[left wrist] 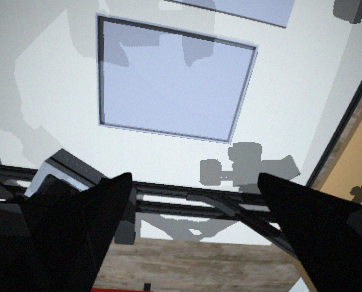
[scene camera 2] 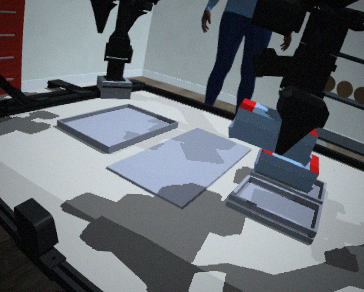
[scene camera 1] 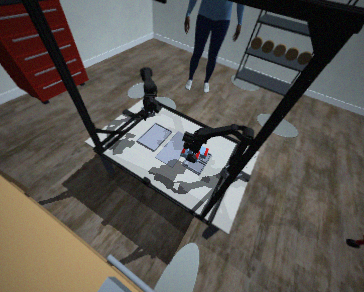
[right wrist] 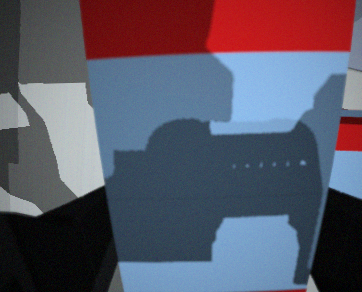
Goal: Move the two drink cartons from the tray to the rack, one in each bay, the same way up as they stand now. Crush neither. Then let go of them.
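Pixels of known places: left gripper, fingertip midpoint: (left wrist: 195, 178) (scene camera 2: 112, 34) (scene camera 1: 148, 116); right gripper, fingertip midpoint: (scene camera 2: 278, 145) (right wrist: 205, 179); left arm's base at its link origin: (left wrist: 57, 192) (scene camera 2: 114, 78).
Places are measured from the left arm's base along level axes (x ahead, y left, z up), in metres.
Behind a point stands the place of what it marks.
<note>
My right gripper (scene camera 1: 192, 157) @[y 0.094, x 0.651, z 0.061 m] (right wrist: 205, 179) @[y 0.094, x 0.651, z 0.061 m] is shut on a blue drink carton with red ends (scene camera 2: 253, 127) @[y 0.038, x 0.643, z 0.087 m] (right wrist: 267, 87) @[y 0.072, x 0.611, z 0.108 m]. It holds the carton lying flat, in the air, right by the grey two-bay rack (scene camera 2: 268, 220) @[y 0.079, x 0.696, z -0.047 m] (scene camera 1: 195, 167) @[y 0.121, x 0.695, z -0.046 m]. A second carton of the same kind (scene camera 2: 285, 171) @[y 0.185, x 0.614, z -0.015 m] lies in the rack's far bay. The near bay holds nothing. The grey tray (scene camera 2: 82, 136) @[y -0.150, x 0.366, z -0.047 m] (scene camera 1: 155, 136) @[y -0.044, x 0.295, z -0.049 m] (left wrist: 101, 72) @[y 0.061, x 0.231, z -0.049 m] holds nothing. My left gripper (left wrist: 195, 178) @[y -0.088, x 0.269, z 0.163 m] (scene camera 1: 150, 108) is open and empty, high up near its base behind the tray.
A flat grey mat (scene camera 2: 181, 162) @[y 0.027, x 0.489, z -0.052 m] (scene camera 1: 170, 148) @[y 0.022, x 0.457, z -0.052 m] lies between tray and rack. A person (scene camera 1: 210, 35) (scene camera 2: 239, 58) stands beyond the table. Black frame posts (scene camera 1: 73, 87) @[y -0.462, x 0.300, z 0.498 m] rise at the table's corners. A red drawer cabinet (scene camera 1: 53, 58) and a shelf unit (scene camera 1: 268, 84) stand farther off.
</note>
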